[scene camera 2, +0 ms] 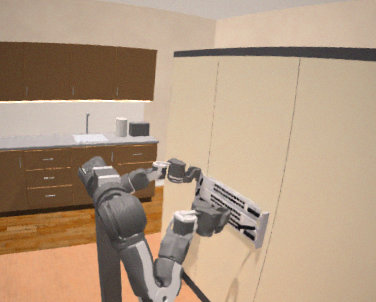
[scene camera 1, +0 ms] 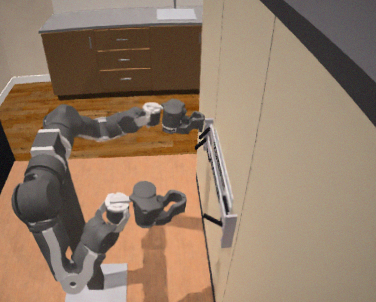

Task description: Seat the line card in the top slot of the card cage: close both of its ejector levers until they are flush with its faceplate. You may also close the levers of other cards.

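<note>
The card cage [scene camera 1: 228,232] [scene camera 2: 262,230] is set in the cream wall. Its top card [scene camera 2: 229,194] has a right-end lever [scene camera 2: 253,212] lying along the faceplate. At the far end in scene camera 1, a black lever [scene camera 1: 205,132] sticks out, with another lever [scene camera 1: 200,144] below it. The lower card's near-end lever [scene camera 1: 213,219] [scene camera 2: 245,227] also sticks out. My left gripper [scene camera 1: 201,121] [scene camera 2: 198,173] is shut and empty, its tip at the cage's far end, close to the levers there; contact cannot be told. My right gripper [scene camera 1: 183,198] [scene camera 2: 226,215] is shut and empty, standing off the wall and partly covering the lower card in scene camera 2.
The cream wall panels [scene camera 1: 250,100] [scene camera 2: 250,125] surround the cage. A brown kitchen counter [scene camera 1: 120,25] [scene camera 2: 30,142] stands in the background. The robot's pedestal base [scene camera 1: 115,280] stands on the orange floor area [scene camera 1: 175,260] [scene camera 2: 40,270].
</note>
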